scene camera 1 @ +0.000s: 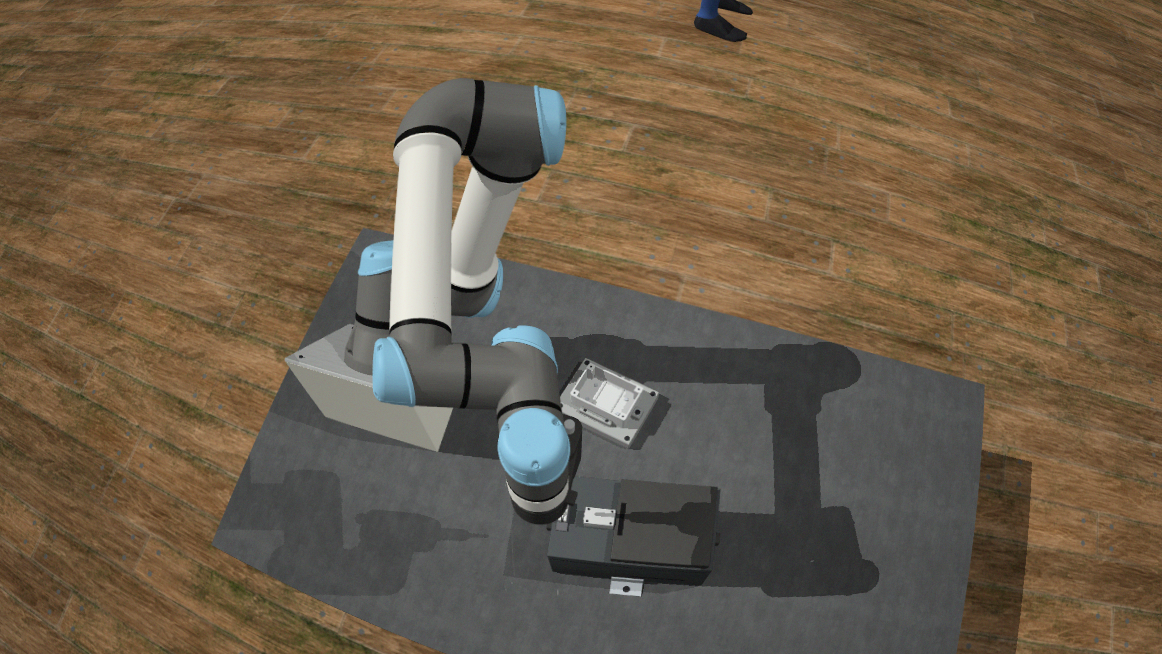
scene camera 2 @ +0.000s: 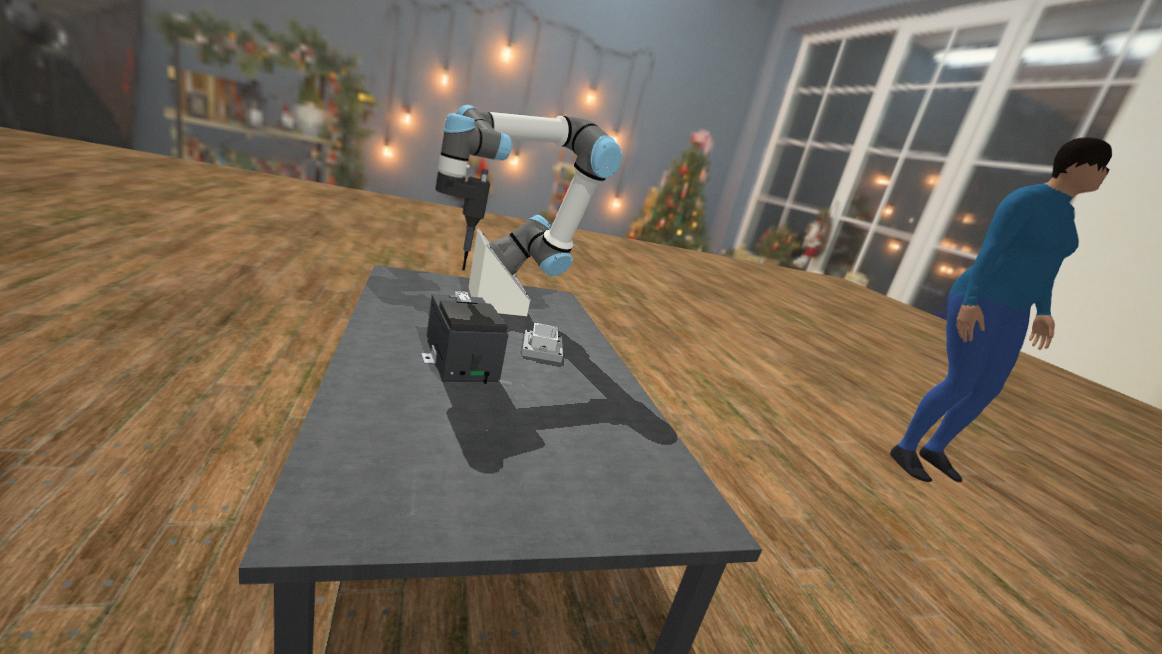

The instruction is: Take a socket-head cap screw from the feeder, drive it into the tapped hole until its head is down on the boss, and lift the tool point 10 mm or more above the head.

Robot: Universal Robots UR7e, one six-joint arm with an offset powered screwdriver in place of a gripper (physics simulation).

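My screwdriver (scene camera 2: 464, 268) points down, its thin tip a little above the silver pick-up piece (scene camera 2: 462, 296) at the feeder's far end. In scene camera 1 the wrist hides the tip. Whether a screw is on the tip is too small to tell. The feeder (scene camera 1: 650, 548) (scene camera 2: 459, 349) is a dark box with a raised lid. In scene camera 1 its silver pick-up piece (scene camera 1: 562, 517) shows beside the wrist. A light grey open housing (scene camera 1: 609, 394) (scene camera 2: 544, 331) sits on a grey base plate (scene camera 1: 642, 426) (scene camera 2: 542, 355). The tapped hole and its boss cannot be made out.
The arm stands on a pale wedge-shaped plinth (scene camera 1: 382, 414) (scene camera 2: 493, 285) at one end of the dark table (scene camera 1: 894, 454) (scene camera 2: 390, 503). A small silver bracket (scene camera 1: 626, 587) (scene camera 2: 427, 357) sticks out from the feeder's side. A person (scene camera 1: 719, 26) (scene camera 2: 1016, 251) stands beyond the table's side.
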